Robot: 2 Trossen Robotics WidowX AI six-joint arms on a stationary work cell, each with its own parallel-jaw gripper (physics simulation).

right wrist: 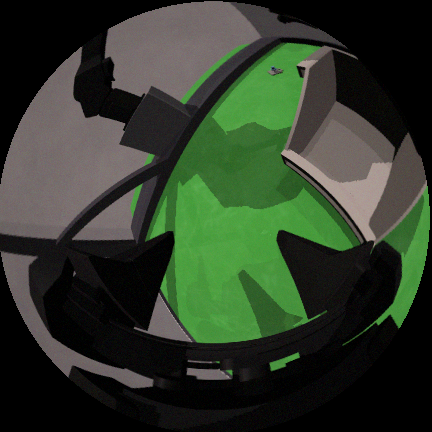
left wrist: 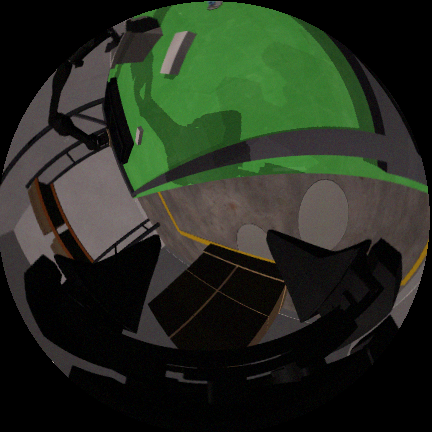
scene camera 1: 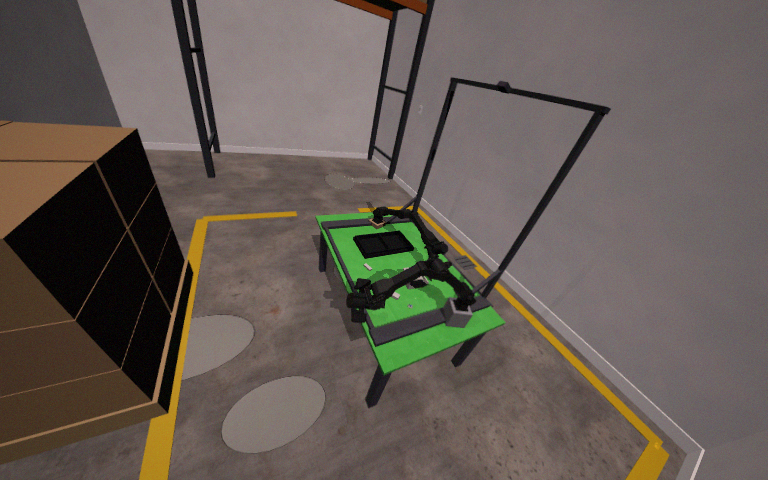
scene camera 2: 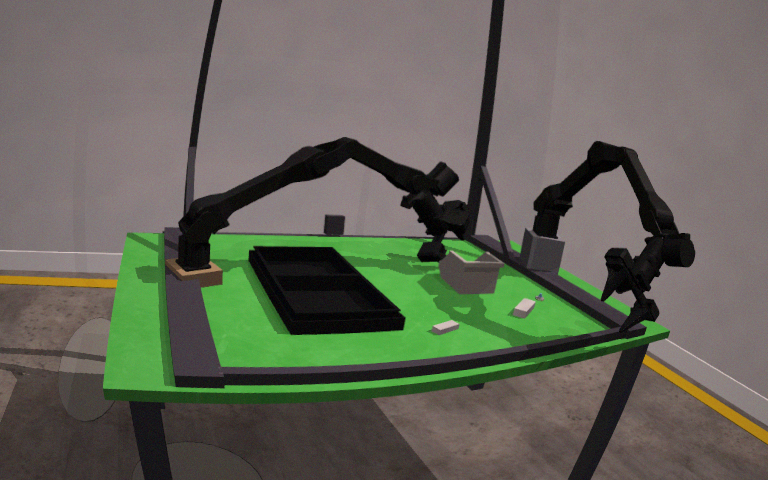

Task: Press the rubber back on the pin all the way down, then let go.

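Seen in the pictures: left gripper, fingertip midpoint: [left wrist: 213, 237] [scene camera 2: 611, 316]; right gripper, fingertip midpoint: [right wrist: 227, 236] [scene camera 1: 438, 280]; left arm's base at its link origin: [right wrist: 134, 110] [scene camera 1: 460, 305] [scene camera 2: 545, 234]; right arm's base at its link origin: [left wrist: 107, 136] [scene camera 1: 377, 221] [scene camera 2: 192, 264].
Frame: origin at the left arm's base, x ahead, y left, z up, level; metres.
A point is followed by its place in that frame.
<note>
The pin with its rubber back shows as a tiny grey piece with a blue spot [scene camera 1: 410, 306] {x 0.045, y 0.227, z -0.102 m} [scene camera 2: 539, 296] {x 0.053, y 0.231, z -0.101 m} [left wrist: 215, 4] [right wrist: 275, 71] on the green table [scene camera 2: 339, 353] {x 0.485, y 0.616, z -0.107 m}; it is too small to tell how far the back sits on the pin. My left gripper [scene camera 2: 614, 313] {x -0.016, y 0.532, z -0.024 m} [left wrist: 213, 237] {x -0.016, y 0.532, z -0.024 m} is open and empty, over the table's near right corner in scene camera 2, apart from the pin. My right gripper [scene camera 2: 444, 246] {x 0.247, y 0.039, z -0.077 m} [right wrist: 227, 236] {x 0.247, y 0.039, z -0.077 m} is open and empty beside the grey bin, far from the pin. In scene camera 1 its fingers are partly hidden.
A grey open bin [scene camera 2: 470, 278] {x 0.238, y 0.252, z -0.070 m} [left wrist: 136, 47] stands near my right gripper. Two whitish blocks [scene camera 2: 524, 307] {x 0.120, y 0.342, z -0.091 m} [scene camera 2: 445, 326] {x 0.306, y 0.473, z -0.097 m} lie on the table, the larger close to the pin. A black divided tray [scene camera 2: 346, 324] {x 0.482, y 0.537, z -0.090 m} lies farther left in scene camera 2. Dark rails [scene camera 2: 362, 374] {x 0.445, y 0.700, z -0.094 m} border the table.
</note>
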